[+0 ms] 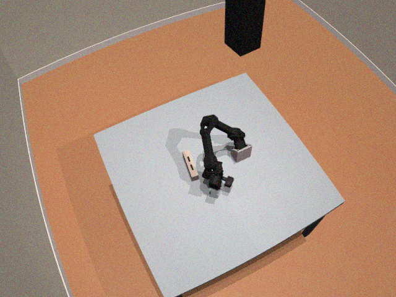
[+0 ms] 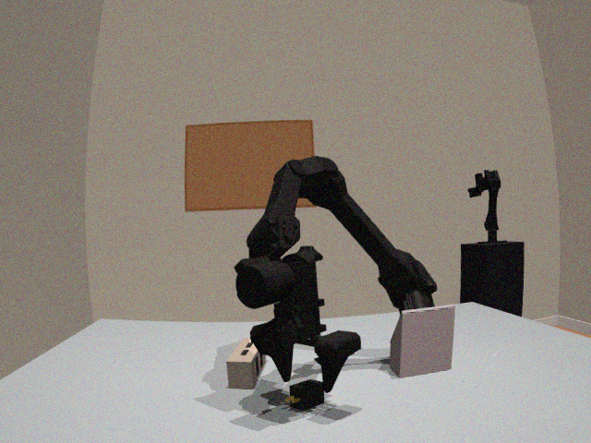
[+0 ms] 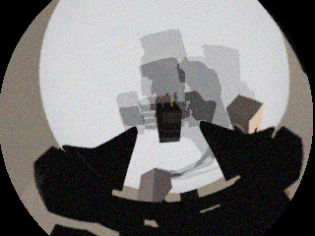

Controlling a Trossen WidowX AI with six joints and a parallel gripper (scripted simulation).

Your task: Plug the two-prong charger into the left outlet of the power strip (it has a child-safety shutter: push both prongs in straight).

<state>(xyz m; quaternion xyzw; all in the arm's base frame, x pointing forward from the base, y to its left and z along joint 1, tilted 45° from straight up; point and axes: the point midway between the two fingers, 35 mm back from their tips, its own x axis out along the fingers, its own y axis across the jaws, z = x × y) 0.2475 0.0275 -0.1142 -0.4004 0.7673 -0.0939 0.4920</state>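
My gripper tip is 10 mm short of the dark charger, 10 mm to the right of it and 10 mm above it.
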